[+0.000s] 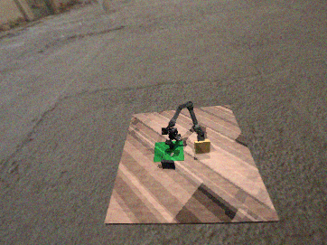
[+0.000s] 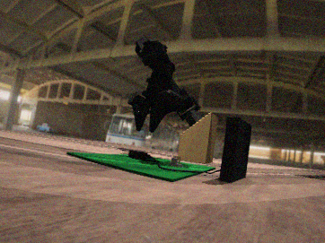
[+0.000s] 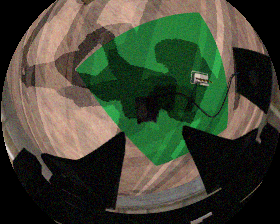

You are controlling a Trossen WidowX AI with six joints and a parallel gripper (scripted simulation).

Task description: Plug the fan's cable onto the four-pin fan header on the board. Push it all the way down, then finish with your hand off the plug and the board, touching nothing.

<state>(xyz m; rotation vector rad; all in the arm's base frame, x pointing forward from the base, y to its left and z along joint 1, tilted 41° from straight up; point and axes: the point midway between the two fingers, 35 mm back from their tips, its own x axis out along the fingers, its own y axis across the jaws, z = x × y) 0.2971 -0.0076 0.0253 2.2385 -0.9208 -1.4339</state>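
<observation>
The black plug lies 60 mm below my gripper tip, 10 mm to the right of it and 10 mm ahead of it. Round my gripper tip: green board 90 mm below, 60 mm to the left, 30 mm ahead; then black fan 240 mm to the left, 20 mm below, 10 mm ahead.
</observation>
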